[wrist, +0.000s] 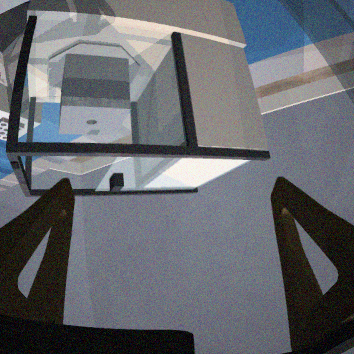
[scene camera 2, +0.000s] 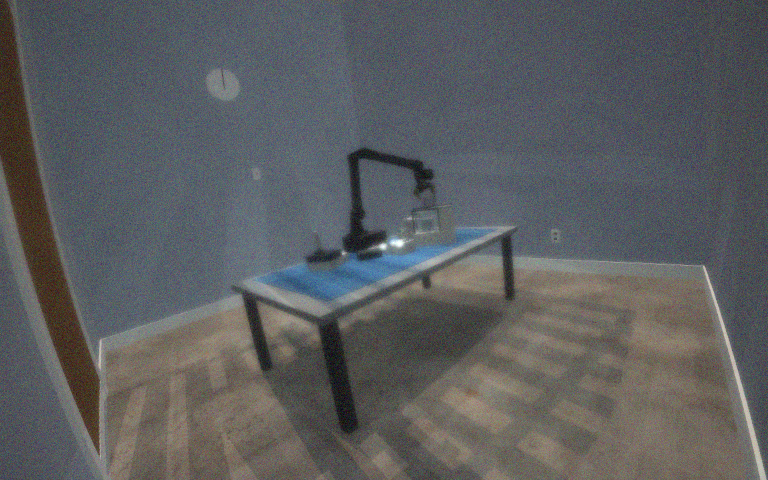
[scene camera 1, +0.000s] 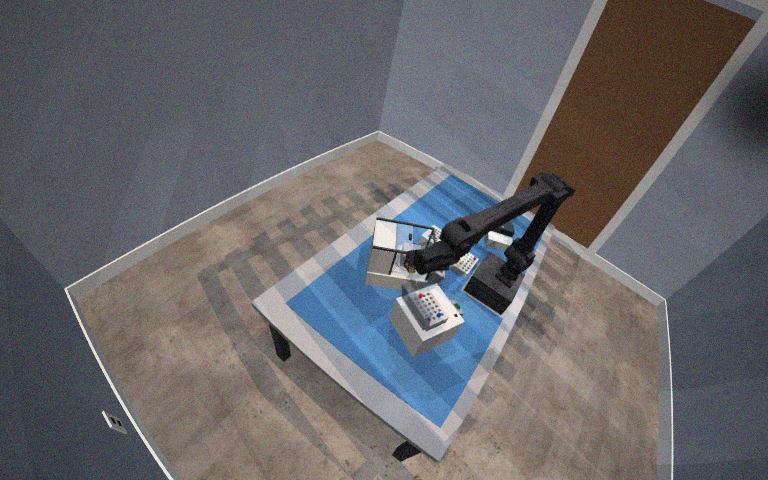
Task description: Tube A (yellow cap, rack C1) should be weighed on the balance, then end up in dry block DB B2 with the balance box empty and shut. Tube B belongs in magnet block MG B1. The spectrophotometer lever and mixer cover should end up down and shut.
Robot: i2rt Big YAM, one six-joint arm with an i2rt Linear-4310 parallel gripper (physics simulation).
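Note:
The gripper's open and it's holding nothing. You'd also see a glass-box balance here, along with a spectrophotometer and a white mixer.

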